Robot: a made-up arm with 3 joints. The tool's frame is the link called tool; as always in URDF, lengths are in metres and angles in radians. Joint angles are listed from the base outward. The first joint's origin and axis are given. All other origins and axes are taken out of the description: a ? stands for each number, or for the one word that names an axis. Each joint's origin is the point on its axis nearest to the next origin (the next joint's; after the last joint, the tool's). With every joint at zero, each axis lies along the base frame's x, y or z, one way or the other. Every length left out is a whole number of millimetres.
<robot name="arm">
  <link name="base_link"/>
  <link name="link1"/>
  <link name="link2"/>
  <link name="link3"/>
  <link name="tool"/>
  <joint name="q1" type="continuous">
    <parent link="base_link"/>
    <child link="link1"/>
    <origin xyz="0 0 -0.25"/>
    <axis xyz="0 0 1"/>
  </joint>
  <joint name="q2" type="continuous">
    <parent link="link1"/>
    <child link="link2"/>
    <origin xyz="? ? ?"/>
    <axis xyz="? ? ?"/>
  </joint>
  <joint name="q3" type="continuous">
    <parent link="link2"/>
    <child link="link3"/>
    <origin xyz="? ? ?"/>
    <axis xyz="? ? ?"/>
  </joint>
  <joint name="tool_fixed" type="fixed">
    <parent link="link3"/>
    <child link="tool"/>
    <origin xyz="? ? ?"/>
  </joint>
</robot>
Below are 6 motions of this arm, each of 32 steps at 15 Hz.
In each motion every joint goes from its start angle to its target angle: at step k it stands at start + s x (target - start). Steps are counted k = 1, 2, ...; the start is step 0. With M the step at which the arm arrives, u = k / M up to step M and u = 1 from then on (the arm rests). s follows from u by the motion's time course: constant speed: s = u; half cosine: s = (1 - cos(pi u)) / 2; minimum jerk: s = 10 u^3 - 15 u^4 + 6 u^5.
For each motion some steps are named. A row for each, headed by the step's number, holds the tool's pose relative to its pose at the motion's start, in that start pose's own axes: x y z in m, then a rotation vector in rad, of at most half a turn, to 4 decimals.
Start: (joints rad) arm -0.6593 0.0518 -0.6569
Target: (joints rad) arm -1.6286 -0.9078 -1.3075
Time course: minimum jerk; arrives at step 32
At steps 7, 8, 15, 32:
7: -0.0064 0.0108 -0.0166 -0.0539 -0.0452 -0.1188
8: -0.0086 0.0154 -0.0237 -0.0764 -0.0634 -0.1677
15: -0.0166 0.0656 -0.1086 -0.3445 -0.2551 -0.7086
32: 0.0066 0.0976 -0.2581 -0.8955 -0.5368 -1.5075

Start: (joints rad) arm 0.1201 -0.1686 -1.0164
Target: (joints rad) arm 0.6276 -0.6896 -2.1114
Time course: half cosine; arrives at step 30
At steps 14, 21, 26, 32:
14: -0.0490 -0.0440 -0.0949 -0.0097 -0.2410 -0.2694
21: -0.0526 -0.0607 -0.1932 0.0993 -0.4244 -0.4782
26: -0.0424 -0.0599 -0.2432 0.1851 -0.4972 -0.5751
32: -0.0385 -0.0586 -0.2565 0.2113 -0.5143 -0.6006

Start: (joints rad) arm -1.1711 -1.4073 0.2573
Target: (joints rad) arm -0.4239 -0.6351 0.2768
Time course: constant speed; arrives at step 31
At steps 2, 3, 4, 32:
2: 0.0076 0.0013 0.0100 0.0361 -0.0585 0.0103
3: 0.0110 0.0020 0.0151 0.0541 -0.0876 0.0163
4: 0.0142 0.0025 0.0204 0.0721 -0.1166 0.0229
32: 0.0053 -0.0018 0.1611 0.5373 -0.8241 0.4177

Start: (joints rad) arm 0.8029 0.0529 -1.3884
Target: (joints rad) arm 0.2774 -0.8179 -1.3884
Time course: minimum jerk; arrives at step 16
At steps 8, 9, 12, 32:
8: 0.0213 0.0538 -0.1463 -0.1212 -0.4178 -0.2612
9: 0.0348 0.0597 -0.1755 -0.1653 -0.5101 -0.3200
12: 0.0746 0.0595 -0.2357 -0.2962 -0.7242 -0.4559
32: 0.0903 0.0540 -0.2538 -0.3532 -0.7993 -0.5030

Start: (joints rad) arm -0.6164 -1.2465 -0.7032
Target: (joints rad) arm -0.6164 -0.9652 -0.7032
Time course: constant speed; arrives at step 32
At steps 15, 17, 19, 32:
15: -0.0041 0.0049 0.0309 0.1006 0.0853 0.0000
17: -0.0045 0.0053 0.0351 0.1140 0.0966 0.0000
19: -0.0048 0.0057 0.0393 0.1274 0.1080 0.0000
32: -0.0056 0.0066 0.0666 0.2146 0.1819 0.0000

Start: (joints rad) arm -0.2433 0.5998 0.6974
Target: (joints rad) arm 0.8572 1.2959 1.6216
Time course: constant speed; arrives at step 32
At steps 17, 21, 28, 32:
17: 0.0791 0.1206 0.0620 0.5622 -0.0479 0.8942
21: 0.0884 0.1519 0.0857 0.7157 -0.0812 1.0734
28: 0.0998 0.1989 0.1355 1.0046 -0.1638 1.3457
32: 0.1063 0.2192 0.1671 1.1810 -0.2259 1.4726

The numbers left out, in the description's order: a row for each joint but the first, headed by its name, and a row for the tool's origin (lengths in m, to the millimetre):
q2: xyz -0.011 -0.115 0, axis 1 0 0
q3: xyz 0 0.374 -0.064, axis 0 0 1
tool: xyz -0.018 -0.203 0

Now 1 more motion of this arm.
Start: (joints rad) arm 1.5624 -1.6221 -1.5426
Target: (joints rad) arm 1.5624 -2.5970 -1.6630
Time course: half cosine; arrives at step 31
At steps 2, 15, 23, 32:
2: 0.0004 0.0000 -0.0039 -0.0003 -0.0100 -0.0012
15: 0.0588 -0.0006 -0.1709 0.0002 -0.4628 -0.0561
23: 0.1566 -0.0021 -0.2779 0.0186 -0.8234 -0.0959
32: 0.2088 -0.0029 -0.3118 0.0312 -0.9750 -0.1107

